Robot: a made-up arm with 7 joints.
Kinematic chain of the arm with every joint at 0, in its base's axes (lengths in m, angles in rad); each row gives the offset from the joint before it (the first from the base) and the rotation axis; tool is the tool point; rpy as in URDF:
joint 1: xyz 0 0 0.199 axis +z
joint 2: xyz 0 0 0 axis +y
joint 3: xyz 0 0 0.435 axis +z
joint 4: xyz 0.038 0 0 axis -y
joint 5: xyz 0.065 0 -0.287 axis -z
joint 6: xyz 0 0 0 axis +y
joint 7: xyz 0.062 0 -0.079 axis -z
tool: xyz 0 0 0 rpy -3.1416 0 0
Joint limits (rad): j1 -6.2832..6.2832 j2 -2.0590..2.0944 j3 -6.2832..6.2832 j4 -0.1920..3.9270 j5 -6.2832..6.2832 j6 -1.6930..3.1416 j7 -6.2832..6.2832
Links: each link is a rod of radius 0.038 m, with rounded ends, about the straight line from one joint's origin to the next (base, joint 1, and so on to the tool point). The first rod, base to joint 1, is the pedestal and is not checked.
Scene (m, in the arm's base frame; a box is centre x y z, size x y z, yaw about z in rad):
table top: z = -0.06
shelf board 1: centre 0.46 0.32 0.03 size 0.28 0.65 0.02 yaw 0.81
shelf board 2: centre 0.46 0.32 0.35 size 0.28 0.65 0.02 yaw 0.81
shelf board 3: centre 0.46 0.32 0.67 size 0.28 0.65 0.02 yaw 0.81
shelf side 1: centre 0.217 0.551 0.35 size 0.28 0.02 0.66 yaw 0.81
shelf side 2: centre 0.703 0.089 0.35 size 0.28 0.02 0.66 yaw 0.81
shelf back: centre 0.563 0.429 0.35 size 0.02 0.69 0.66 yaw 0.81
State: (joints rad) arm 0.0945 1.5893 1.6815 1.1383 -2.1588 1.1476 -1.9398
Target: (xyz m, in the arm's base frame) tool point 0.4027 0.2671 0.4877
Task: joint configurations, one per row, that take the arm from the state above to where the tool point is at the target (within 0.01 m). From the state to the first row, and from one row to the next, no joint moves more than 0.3 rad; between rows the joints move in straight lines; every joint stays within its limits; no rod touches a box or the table.
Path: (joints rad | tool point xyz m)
1: -0.0132 1.6747 1.7935 0.8945 -2.4521 1.1309 -1.8326 | 0.2868 0.3871 0.2291
2: -0.1210 1.7601 1.9055 0.6507 -2.7453 1.1143 -1.7254 | 0.2526 0.3082 0.2591
3: -0.2287 1.8454 2.0175 0.4069 -3.0386 1.0976 -1.6182 | 0.2123 0.2171 0.2788
4: -0.3365 1.9308 2.1295 0.1630 -3.3319 1.0809 -1.5109 | 0.1624 0.1211 0.2782
5: -0.4442 2.0162 2.2415 -0.0808 -3.6251 1.0642 -1.4037 | 0.1020 0.0314 0.2506
6: -0.4558 1.8982 2.2795 0.0902 -3.3339 1.0459 -1.5109 | 0.1457 0.0700 0.2900
7: -0.4675 1.7802 2.3175 0.2612 -3.0427 1.0275 -1.6182 | 0.1883 0.0994 0.3322
8: -0.4791 1.6622 2.3555 0.4322 -2.7514 1.0091 -1.7254 | 0.2267 0.1199 0.3789
9: -0.4907 1.5442 2.3936 0.6032 -2.4602 0.9908 -1.8326 | 0.2581 0.1325 0.4308
10: -0.5023 1.4262 2.4316 0.7742 -2.1690 0.9724 -1.9398 | 0.2804 0.1386 0.4877
11: -0.3848 1.3933 2.3076 0.9759 -2.1778 1.0238 -1.9398 | 0.3446 0.2021 0.4948
12: -0.2672 1.3604 2.1836 1.1777 -2.1866 1.0752 -1.9398 | 0.4027 0.2671 0.4877

